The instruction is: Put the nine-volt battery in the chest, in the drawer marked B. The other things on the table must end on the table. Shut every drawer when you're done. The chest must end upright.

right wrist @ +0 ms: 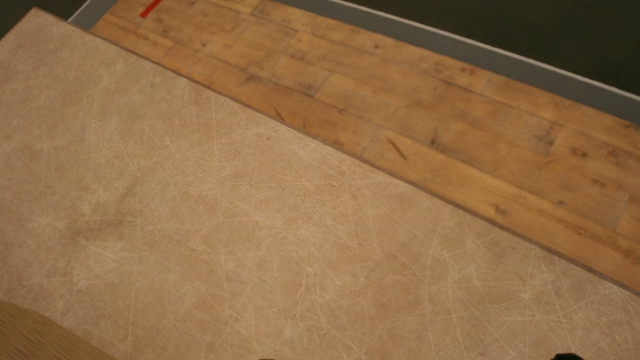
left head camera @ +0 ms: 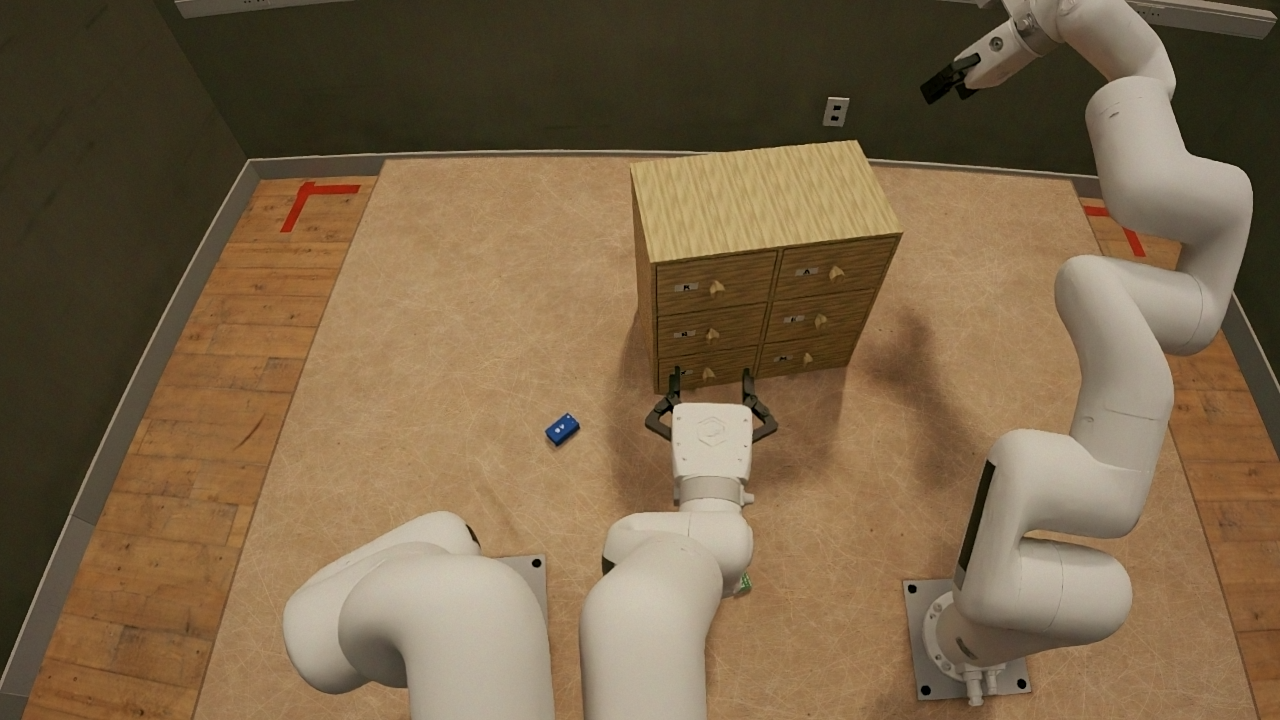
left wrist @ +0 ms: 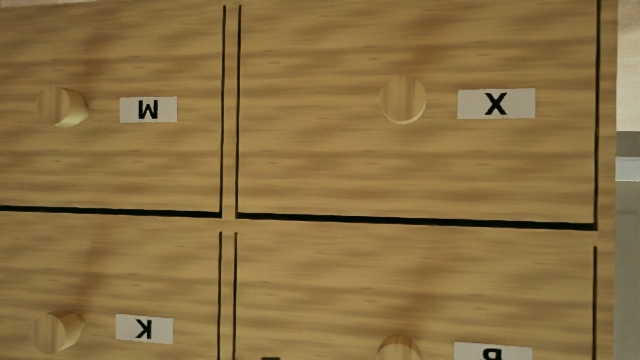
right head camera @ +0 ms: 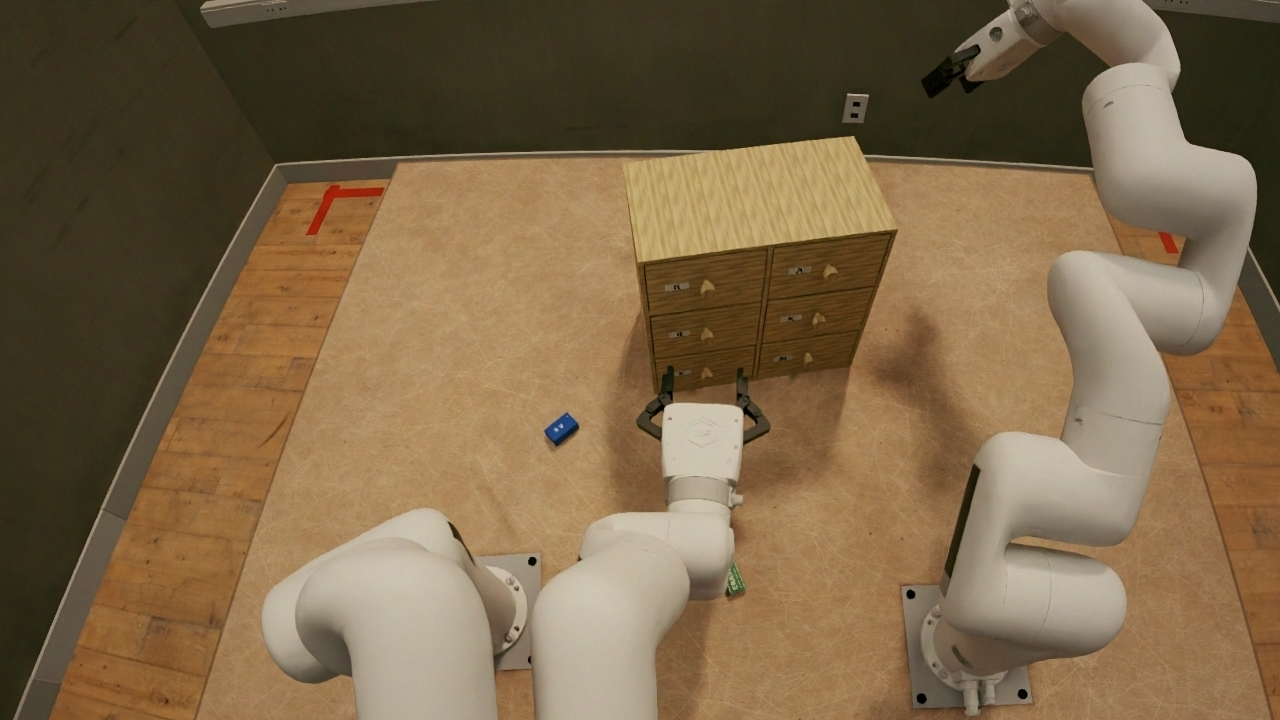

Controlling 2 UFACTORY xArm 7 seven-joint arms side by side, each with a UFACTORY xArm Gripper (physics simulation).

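Frame: origin at the left arm's base, x ahead, y left, z up, level; centimetres.
Seen in the pictures: left gripper, between the fingertips: (left head camera: 711, 371) (right head camera: 705, 371); right gripper, between the fingertips: (left head camera: 942, 94) (right head camera: 945, 87); right arm's base, origin of its link: (left head camera: 966, 636) (right head camera: 965, 643).
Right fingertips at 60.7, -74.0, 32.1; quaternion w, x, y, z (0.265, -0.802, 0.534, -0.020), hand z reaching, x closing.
Observation:
Offsets run from my right fingertips to a thing's middle, as dx, dy, dz.
The wooden chest @(-19.1, +32.4, -16.2) (left head camera: 760, 201) (right head camera: 756, 197) (left wrist: 230, 125) stands upright, its six drawers looking shut. Drawer B @(-20.6, +40.2, -16.4) (left head camera: 742, 329) (right head camera: 738, 331) (left wrist: 320, 300) is the middle one in the left column of the head views; its label and knob are cut off at the bottom of the left wrist view. A small blue block @(-33.6, +62.5, -31.2) (left head camera: 562, 429) (right head camera: 561, 428), apparently the nine-volt battery, lies left of the chest's front. My left gripper (left head camera: 711, 371) (right head camera: 705, 371) is open and empty, its fingers at the lower left drawers. My right gripper (left head camera: 950, 87) (right head camera: 952, 78) is open and empty, high behind the chest's right side.
A green and white block @(-57.6, +39.9, -31.4) (left head camera: 744, 583) (right head camera: 734, 580) lies near the front, partly hidden under the left arm. The left arm (left head camera: 657, 617) reaches up from the bottom. The right arm (left head camera: 1123, 358) rises along the right side. Drawer X @(-20.6, +40.2, -26.8) (left wrist: 320, 150) and drawer M @(-19.8, +24.5, -26.8) (left wrist: 100, 165) face the left wrist camera.

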